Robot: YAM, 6 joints.
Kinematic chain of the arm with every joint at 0, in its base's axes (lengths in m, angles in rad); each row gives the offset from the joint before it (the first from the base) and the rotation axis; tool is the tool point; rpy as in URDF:
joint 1: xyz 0 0 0.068 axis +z
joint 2: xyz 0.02 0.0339 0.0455 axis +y
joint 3: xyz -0.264 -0.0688 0 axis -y
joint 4: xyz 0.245 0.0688 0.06 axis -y
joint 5: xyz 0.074 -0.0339 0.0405 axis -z
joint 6: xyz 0.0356 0 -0.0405 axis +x
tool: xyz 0 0 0 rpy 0 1.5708 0
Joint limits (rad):
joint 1: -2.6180..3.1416
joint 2: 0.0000..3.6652
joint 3: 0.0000..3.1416
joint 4: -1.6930..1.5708
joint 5: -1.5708..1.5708
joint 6: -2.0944..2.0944
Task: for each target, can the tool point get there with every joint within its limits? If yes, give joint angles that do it. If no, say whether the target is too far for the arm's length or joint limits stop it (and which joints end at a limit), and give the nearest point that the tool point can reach.
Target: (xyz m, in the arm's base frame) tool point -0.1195 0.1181 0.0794
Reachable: yes | joints 2.4400 1.9451 0.6980 -1.2229 0.3756 -0.7722
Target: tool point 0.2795 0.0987 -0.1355
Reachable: yes | joints 0.3866 2.7420 1.1401 -0.1527 0.4037 0.4098
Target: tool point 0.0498 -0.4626 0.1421
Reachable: yes | joints -1.4535 2.2318 1.1814 1.0773 0.1311 0.0446
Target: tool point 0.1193 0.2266 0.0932
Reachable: yes | joints 1.1779 1.6668 0.4520 0.3852 0.7172 -1.4919
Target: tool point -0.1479 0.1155 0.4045
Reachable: yes | joints 2.5890 0.8725 1.0203 -0.2119 0.6212 0.8785
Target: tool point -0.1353 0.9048 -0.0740
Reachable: no: too far | nearest point -0.0935 0.6256 -0.0148 | short by 0.288 m
